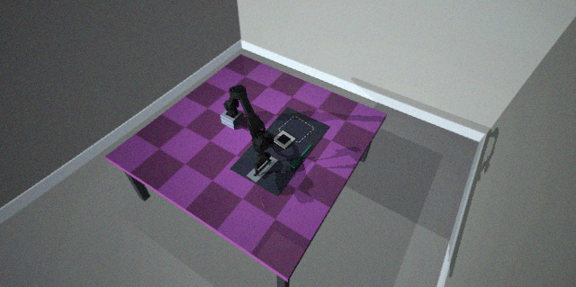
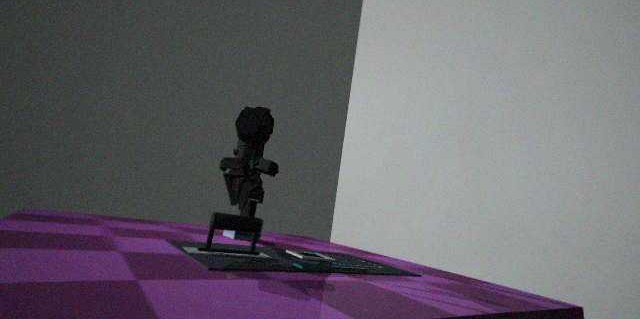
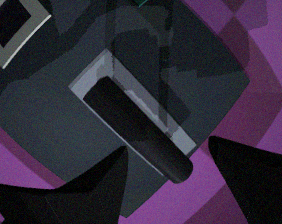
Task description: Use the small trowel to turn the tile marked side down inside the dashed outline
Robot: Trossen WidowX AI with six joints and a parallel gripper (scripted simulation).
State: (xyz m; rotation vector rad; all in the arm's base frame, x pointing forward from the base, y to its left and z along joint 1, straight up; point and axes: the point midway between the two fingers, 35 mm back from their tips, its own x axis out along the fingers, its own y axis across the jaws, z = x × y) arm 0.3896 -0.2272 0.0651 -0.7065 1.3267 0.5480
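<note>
The trowel is 1 cm behind my gripper tip, 3 cm to the left of it and 7 cm below it. Also, from my gripper tip: tool-shaped bar: 14 cm ahead, 19 cm to the left, 10 cm below; dark mat: 22 cm to the left, 13 cm below; tile: 2 cm behind, 27 cm to the left, 10 cm below.
</note>
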